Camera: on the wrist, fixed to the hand. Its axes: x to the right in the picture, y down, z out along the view.
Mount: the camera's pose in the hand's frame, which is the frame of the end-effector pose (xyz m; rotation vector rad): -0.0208 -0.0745 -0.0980 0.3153 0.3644 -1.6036
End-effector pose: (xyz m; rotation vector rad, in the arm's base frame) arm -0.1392 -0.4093 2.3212 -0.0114 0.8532 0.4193
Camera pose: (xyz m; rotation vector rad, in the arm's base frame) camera -0.1956 -0.5023 2.2599 -0.4594 0.9973 -1.2508
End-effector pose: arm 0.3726 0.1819 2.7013 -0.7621 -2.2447 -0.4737
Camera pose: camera 0.3864 0.0657 2.7449 1.3336 -2.0277 -0.8033
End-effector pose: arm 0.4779 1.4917 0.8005 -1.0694 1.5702 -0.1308
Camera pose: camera 0.4356 1.4184 0.8922 -1.8386 0.5570 -1.6371
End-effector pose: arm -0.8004 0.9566 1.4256 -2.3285 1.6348 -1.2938
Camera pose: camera -0.8064 1.0479 1.5105 2.1642 0.6371 1.2844
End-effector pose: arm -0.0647 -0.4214 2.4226 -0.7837 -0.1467 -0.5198
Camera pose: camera -0.1260 -0.5264 2.3943 -0.0916 -0.5046 -2.0748
